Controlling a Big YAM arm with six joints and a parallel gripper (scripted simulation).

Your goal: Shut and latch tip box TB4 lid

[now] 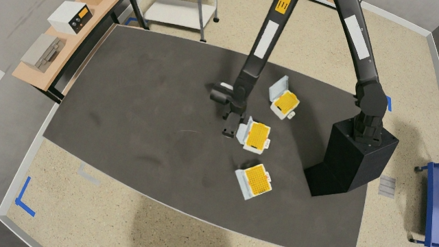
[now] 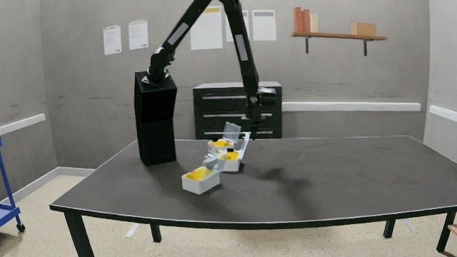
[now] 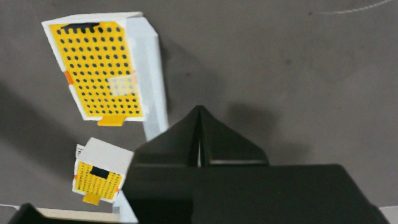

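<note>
Now: hand 110 mm past the rack and 80 mm above it. From my hand the other things lie so: white label (170 mm behind, 130 mm below); tip box TB4 (100 mm behind, 70 mm below).
</note>
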